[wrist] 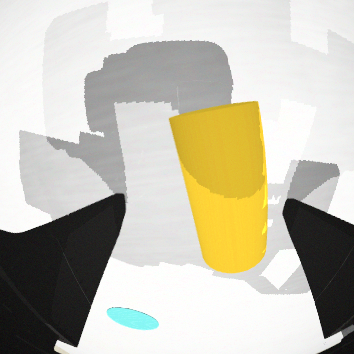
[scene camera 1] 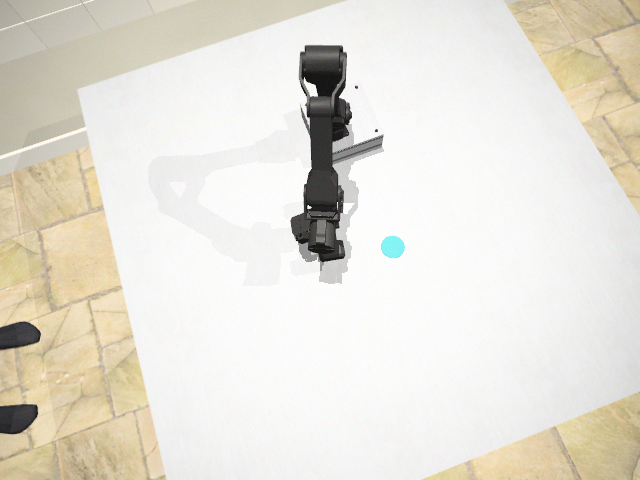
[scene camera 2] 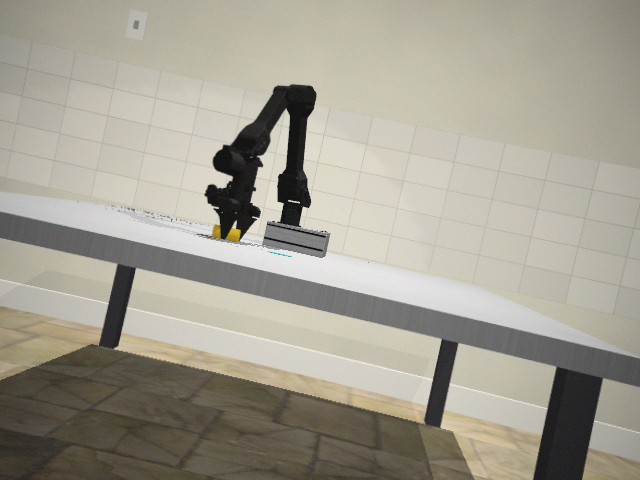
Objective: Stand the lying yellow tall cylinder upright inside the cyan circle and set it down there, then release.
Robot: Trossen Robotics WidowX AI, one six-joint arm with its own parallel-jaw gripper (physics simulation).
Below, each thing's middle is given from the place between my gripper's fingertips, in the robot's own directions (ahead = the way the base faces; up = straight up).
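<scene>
My hand is 1 cm to the left of the yellow tall cylinder [wrist: 221, 152], 1 cm past it and 1 cm below it. Cyan circle [wrist: 128, 317]: 9 cm ahead of my hand and 14 cm to the left of it.
</scene>
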